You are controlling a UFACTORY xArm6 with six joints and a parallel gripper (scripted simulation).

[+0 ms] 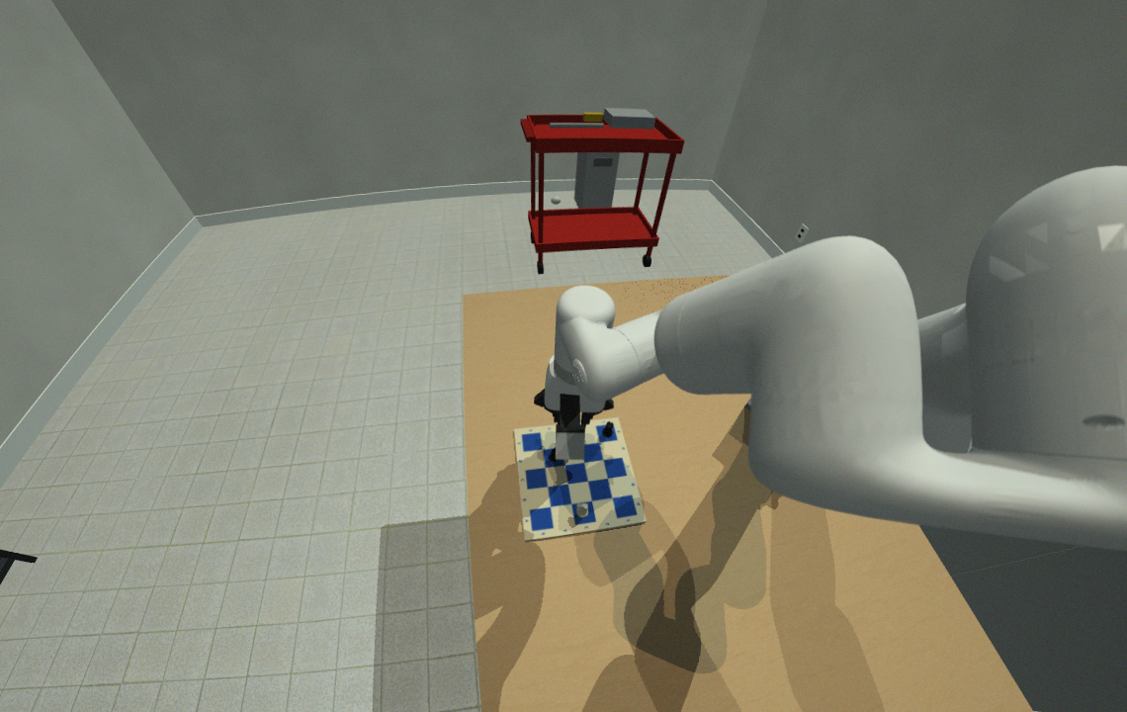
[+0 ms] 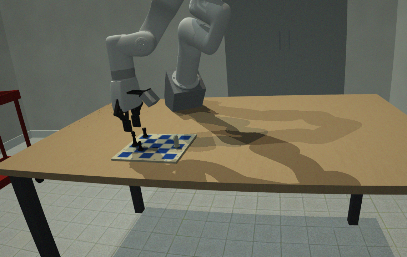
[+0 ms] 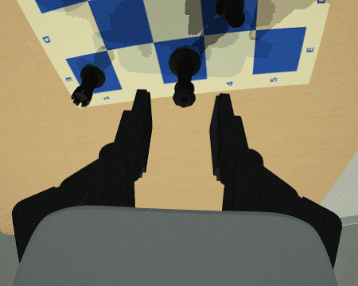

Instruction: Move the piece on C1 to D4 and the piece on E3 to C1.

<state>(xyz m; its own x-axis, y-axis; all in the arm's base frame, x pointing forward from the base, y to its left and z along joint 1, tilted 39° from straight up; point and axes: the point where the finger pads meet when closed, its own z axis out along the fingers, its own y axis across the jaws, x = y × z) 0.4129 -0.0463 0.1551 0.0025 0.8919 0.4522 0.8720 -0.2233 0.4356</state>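
My hand is 50 mm above the black piece. From my hand the other things lie so: white piece (150 mm to the left, 60 mm below, 30 mm behind); then blue-and-cream chessboard (80 mm to the left, 80 mm below, 20 mm behind).
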